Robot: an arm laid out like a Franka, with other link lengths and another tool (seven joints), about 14 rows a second.
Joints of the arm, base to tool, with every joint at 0 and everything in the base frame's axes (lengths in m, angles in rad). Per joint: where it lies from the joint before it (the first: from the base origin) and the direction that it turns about. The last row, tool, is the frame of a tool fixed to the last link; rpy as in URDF.
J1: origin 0 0 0.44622 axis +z
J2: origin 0 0 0 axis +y
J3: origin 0 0 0.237 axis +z
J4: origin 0.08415 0 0 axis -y
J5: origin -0.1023 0 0.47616 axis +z
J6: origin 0 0 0 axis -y
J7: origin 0.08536 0 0 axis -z
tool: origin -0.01 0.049 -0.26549 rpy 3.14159 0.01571 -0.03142
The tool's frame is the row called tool.
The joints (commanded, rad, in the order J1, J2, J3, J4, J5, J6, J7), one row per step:
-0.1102 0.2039 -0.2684 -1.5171 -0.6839 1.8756 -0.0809
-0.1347 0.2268 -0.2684 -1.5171 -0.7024 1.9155 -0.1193
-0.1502 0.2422 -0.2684 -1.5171 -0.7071 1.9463 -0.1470
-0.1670 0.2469 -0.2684 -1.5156 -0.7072 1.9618 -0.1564
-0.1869 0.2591 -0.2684 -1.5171 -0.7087 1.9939 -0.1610
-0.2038 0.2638 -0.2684 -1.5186 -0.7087 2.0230 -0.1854
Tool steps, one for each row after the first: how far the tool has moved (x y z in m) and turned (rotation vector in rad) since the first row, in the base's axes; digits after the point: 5 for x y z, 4 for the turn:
-0.00121 -0.01932 -0.01021 -0.0193 0.0272 0.0334
-0.00061 -0.03014 -0.01780 -0.0257 0.0414 0.0599
-0.00341 -0.04097 -0.01892 -0.0281 0.0404 0.0606
-0.00380 -0.05378 -0.02572 -0.0329 0.0352 0.0660
-0.00489 -0.06449 -0.02750 -0.0366 0.0376 0.0865

